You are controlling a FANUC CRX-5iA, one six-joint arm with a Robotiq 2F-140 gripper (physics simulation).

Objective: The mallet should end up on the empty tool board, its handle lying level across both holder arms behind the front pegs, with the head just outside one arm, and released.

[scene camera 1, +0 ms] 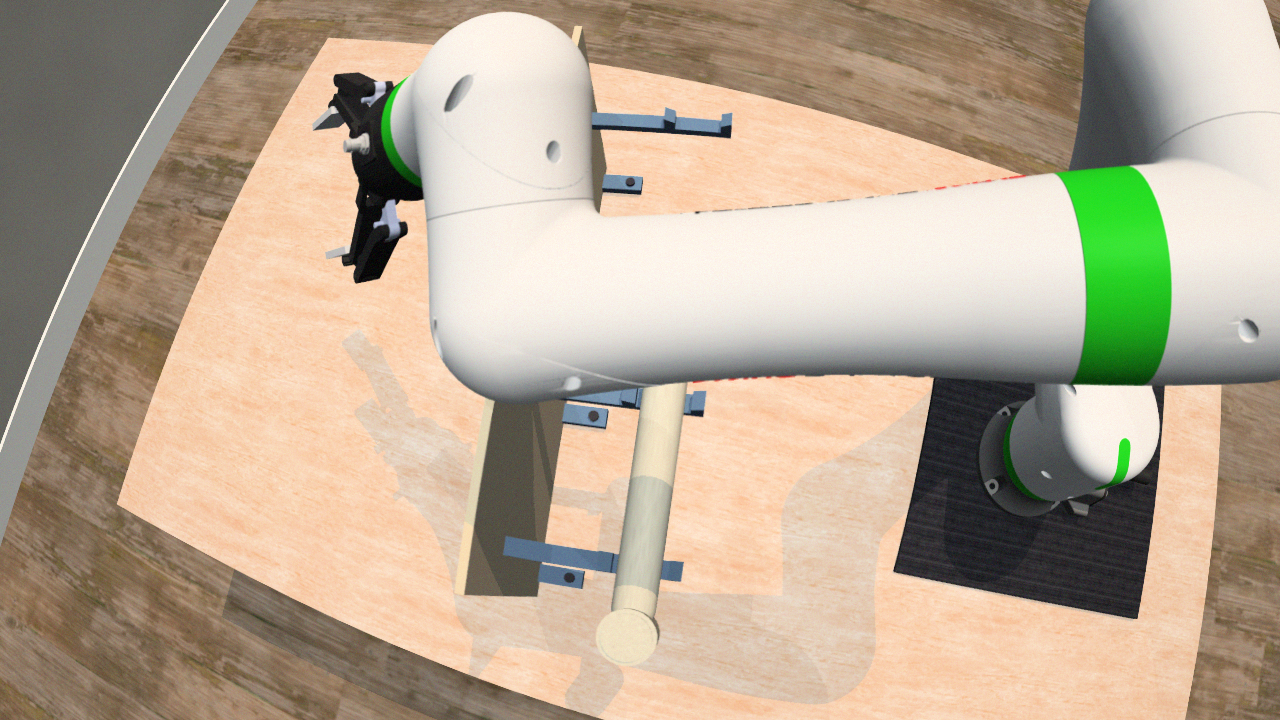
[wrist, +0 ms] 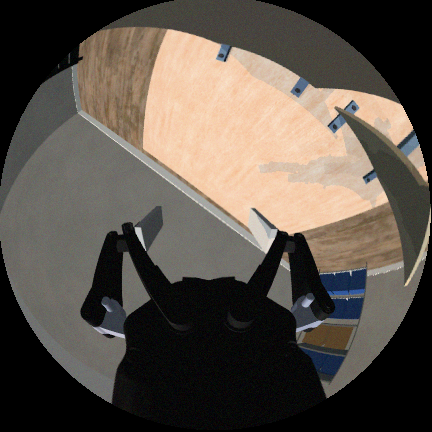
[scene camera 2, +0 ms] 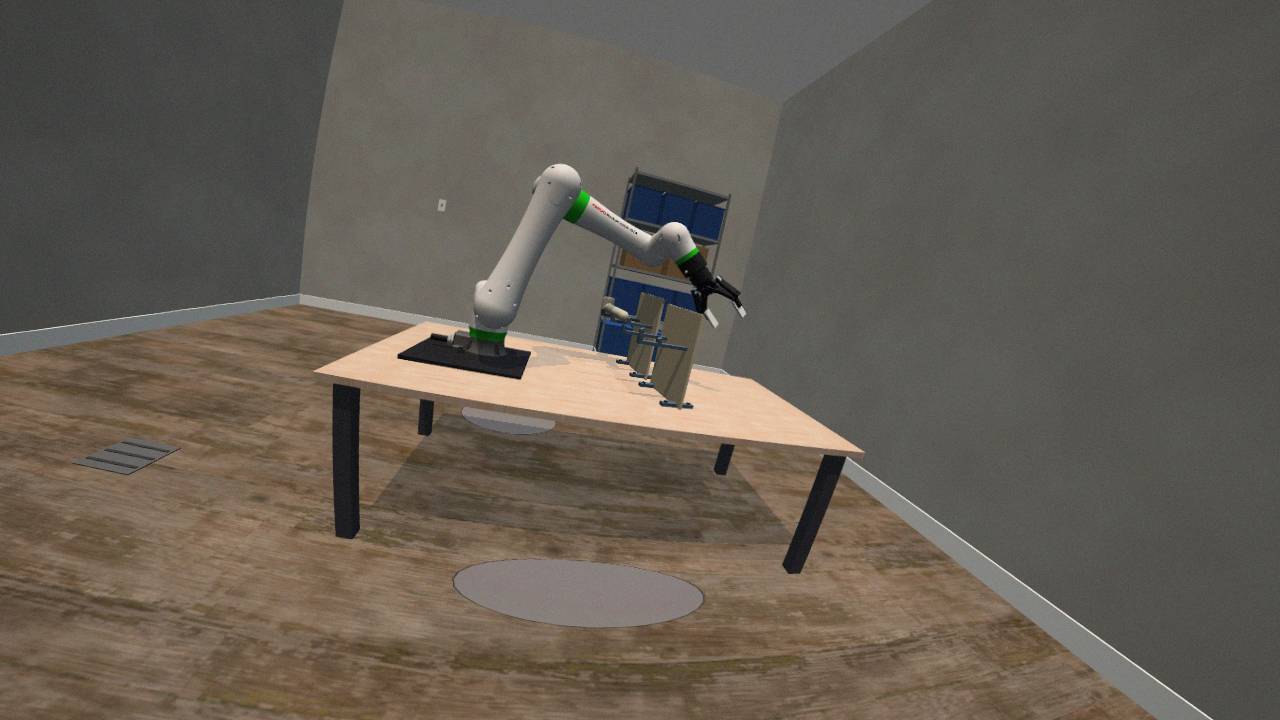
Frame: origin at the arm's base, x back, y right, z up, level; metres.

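Seen in the pictures: gripper, fingertip midpoint: [scene camera 1: 331,188] [wrist: 205,216] [scene camera 2: 729,321]; arm's base, origin of the base link: [scene camera 1: 1025,459] [scene camera 2: 484,353].
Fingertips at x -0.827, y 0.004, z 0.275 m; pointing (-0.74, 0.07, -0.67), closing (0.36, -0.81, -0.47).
Observation:
Pixels of each thing's middle, then the offset from my fingertips to it. Level surfaces: height alone.
- pale mallet, body centre: [scene camera 1: 648,506] [scene camera 2: 614,311] dx +0.391, dy -0.194, dz -0.067 m
- far tool board, body centre: [scene camera 1: 578,480] [scene camera 2: 630,331] dx +0.315, dy -0.183, dz -0.130 m
- wooden table, its level: dz -0.284 m
The pale mallet [scene camera 1: 662,438] [scene camera 2: 615,313] lies across both blue arms of the far tool board [scene camera 1: 514,501] [scene camera 2: 650,310], between the inner and front pegs. Its round head [scene camera 1: 626,635] is just outside the lower arm in scene camera 1; its other end is hidden under the robot arm. The other tool board [scene camera 1: 597,170] [scene camera 2: 682,376] stands upright and bears no tool that I can see; its visible upper arm [scene camera 1: 662,123] has two pegs. My gripper [scene camera 1: 332,186] [scene camera 2: 726,313] [wrist: 205,216] is wide open and empty, above and behind this board, away from the mallet.
The white robot arm [scene camera 1: 805,295] passes over both boards. Blue feet [wrist: 299,86] hold the boards on the wooden table [scene camera 1: 268,376] [scene camera 2: 760,416]. The robot base stands on a black mat [scene camera 1: 921,537] [scene camera 2: 420,356]. The mallet-bearing board [wrist: 405,200] shows at the wrist view's right.

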